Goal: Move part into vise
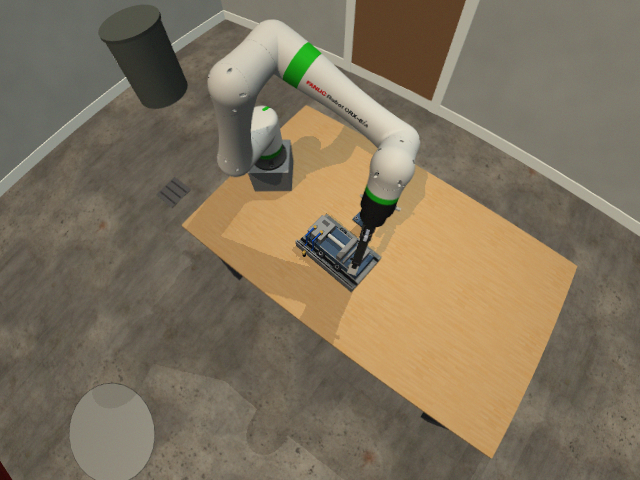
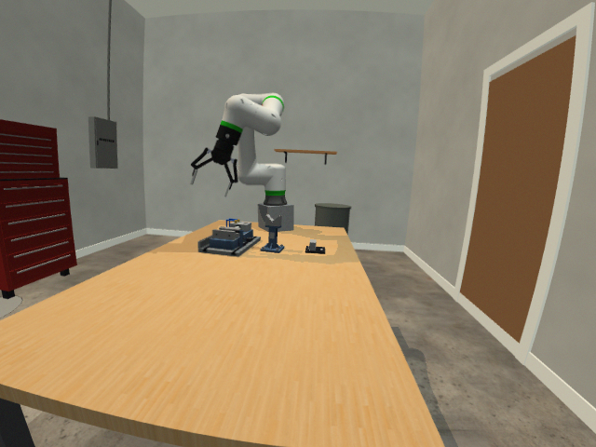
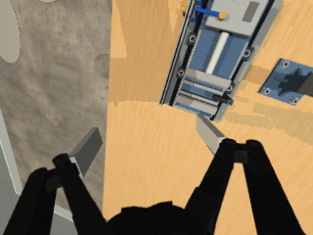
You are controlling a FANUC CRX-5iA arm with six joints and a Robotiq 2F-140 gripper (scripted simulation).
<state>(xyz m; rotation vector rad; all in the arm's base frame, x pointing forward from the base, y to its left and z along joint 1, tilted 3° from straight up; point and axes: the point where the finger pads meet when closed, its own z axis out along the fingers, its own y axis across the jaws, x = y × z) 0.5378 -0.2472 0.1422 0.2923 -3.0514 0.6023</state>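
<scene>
The part lies 460 mm to the left of my hand, 250 mm below it and 80 mm behind it. The rest, counted from my hand: work stop (190 mm below, 110 mm to the left, 20 mm behind); moving jaw (200 mm below, 70 mm to the left, 70 mm behind); fixed jaw (200 mm below, 60 mm to the left).
</scene>
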